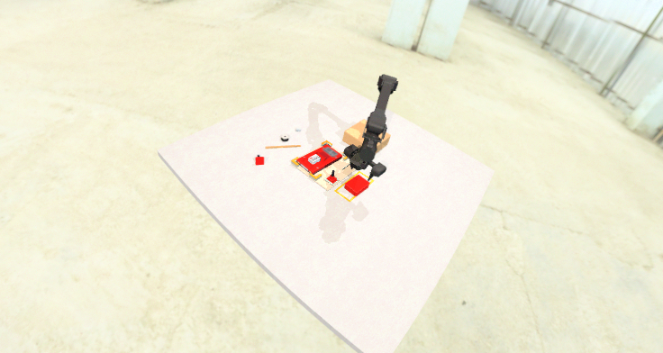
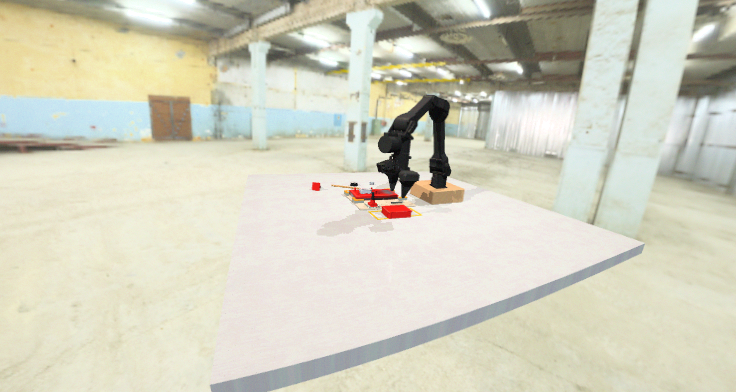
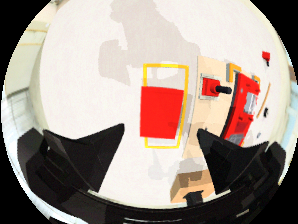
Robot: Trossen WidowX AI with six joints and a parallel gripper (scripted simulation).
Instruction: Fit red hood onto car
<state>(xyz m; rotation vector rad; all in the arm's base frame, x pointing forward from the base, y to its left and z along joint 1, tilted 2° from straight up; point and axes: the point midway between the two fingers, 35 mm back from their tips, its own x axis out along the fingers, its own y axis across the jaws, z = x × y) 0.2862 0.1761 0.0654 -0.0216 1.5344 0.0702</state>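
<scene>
The red hood lies 6 cm below my gripper tip. Round my gripper tip: thin wooden stick 40 cm to the right, 10 cm ahead, 8 cm below; then engine block 22 cm to the right, 6 cm below, 6 cm ahead; then tan jig 20 cm to the right, 7 cm below, 1 cm ahead.
</scene>
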